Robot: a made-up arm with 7 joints.
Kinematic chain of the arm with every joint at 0, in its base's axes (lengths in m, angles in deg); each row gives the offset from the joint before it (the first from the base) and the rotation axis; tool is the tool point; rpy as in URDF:
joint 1: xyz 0 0 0 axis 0.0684 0.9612 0.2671
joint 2: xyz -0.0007 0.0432 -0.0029 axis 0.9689 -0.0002 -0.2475
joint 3: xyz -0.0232 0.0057 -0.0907 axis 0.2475 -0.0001 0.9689
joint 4: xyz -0.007 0 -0.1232 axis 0.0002 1 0
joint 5: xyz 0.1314 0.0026 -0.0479 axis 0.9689 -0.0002 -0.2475
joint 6: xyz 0.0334 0 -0.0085 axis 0.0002 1 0
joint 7: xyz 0.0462 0 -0.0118 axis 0.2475 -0.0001 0.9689
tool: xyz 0 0 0 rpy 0 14.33 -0.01
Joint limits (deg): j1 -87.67..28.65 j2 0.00..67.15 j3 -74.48..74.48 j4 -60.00..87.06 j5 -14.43..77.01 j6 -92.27..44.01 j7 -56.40..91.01
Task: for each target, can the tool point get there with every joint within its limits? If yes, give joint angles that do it. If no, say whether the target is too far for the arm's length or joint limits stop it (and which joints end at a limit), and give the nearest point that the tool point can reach.
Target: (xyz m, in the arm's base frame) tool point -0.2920 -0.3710 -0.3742
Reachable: no: too far | nearest point -0.1857 -0.1518 -0.2929 | short by 0.257 m
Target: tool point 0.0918 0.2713 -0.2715
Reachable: yes | joints -4.06 8.54 55.23 19.65 16.44 -29.62 73.29
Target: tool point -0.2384 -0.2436 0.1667
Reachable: no: joint limits stop it (at a limit: joint 1, joint 2) | nearest point 0.0262 -0.1187 0.0316 | short by 0.322 m
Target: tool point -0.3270 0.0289 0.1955
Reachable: no: joint limits stop it (at a limit: joint 1, joint 2, joint 4) | nearest point -0.0568 0.1408 0.1010 | short by 0.307 m
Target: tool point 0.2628 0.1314 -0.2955
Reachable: yes | joints -32.68 10.98 27.99 56.65 34.66 -60.66 33.68
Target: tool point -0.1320 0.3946 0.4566
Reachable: no: too far | nearest point 0.0285 0.2888 0.2092 | short by 0.313 m
